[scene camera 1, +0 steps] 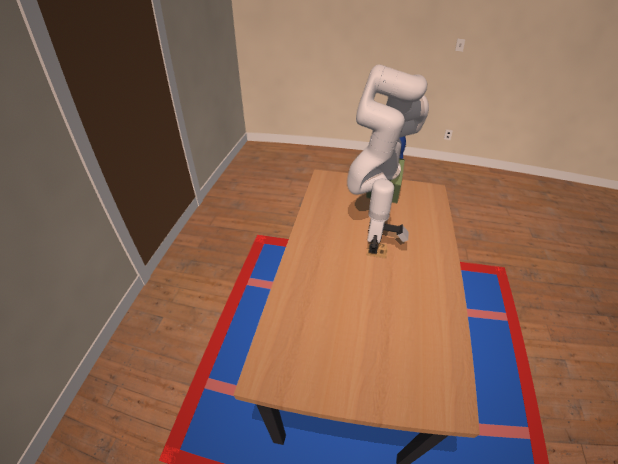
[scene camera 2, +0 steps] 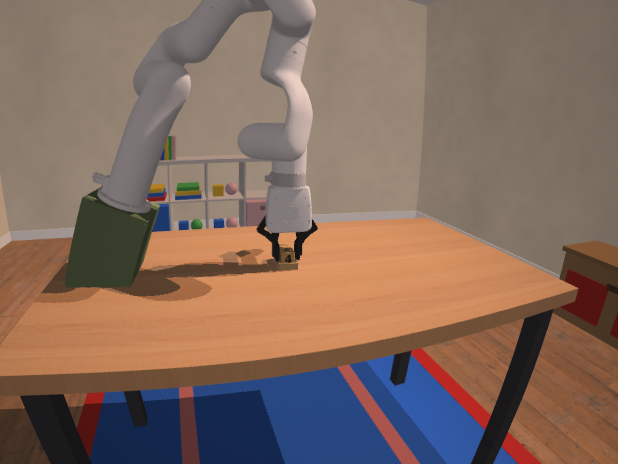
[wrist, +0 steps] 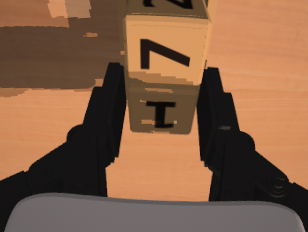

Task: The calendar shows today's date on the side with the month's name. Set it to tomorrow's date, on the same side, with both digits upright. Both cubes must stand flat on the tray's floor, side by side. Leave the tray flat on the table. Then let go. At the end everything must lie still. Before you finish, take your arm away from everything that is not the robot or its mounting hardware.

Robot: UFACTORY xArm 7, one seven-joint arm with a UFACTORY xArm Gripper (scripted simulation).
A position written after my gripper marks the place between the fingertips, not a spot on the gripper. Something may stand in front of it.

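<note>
Scene camera 2 gives me a view of my gripper [scene camera 2: 286,258], and the gripper's there in the wrist view [wrist: 162,84] too.
</note>
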